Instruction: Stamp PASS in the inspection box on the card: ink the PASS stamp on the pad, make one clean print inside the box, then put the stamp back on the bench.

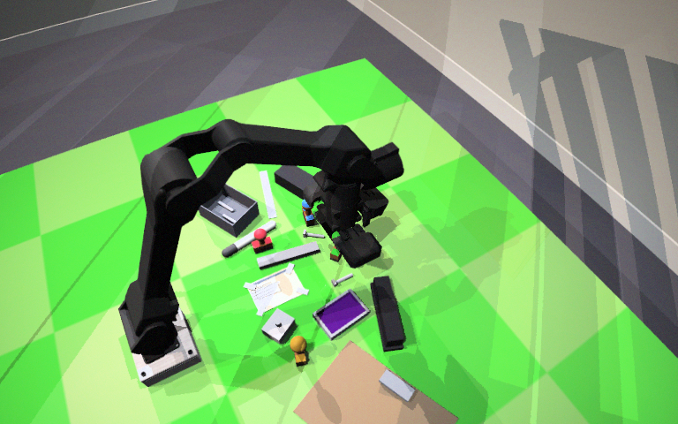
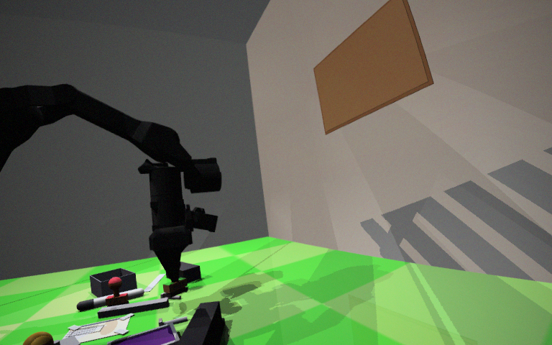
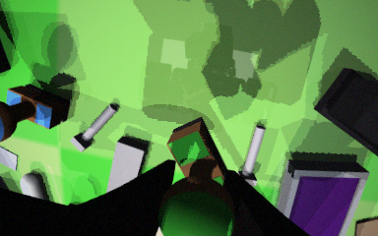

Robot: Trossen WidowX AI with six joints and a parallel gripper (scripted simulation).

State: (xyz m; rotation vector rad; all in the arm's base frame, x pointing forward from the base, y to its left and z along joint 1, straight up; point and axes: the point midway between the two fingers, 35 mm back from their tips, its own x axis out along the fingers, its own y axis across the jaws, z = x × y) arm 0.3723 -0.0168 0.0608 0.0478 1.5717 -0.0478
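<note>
The purple ink pad is 100 mm to the right of my gripper tip, 60 mm below it and 60 mm behind it. Also, from my gripper tip: green-knobbed PASS stamp right at my gripper tip; grey bar 80 mm behind, 70 mm to the left, 60 mm below; blue stamp 130 mm to the left, 40 mm below, 10 mm ahead.
</note>
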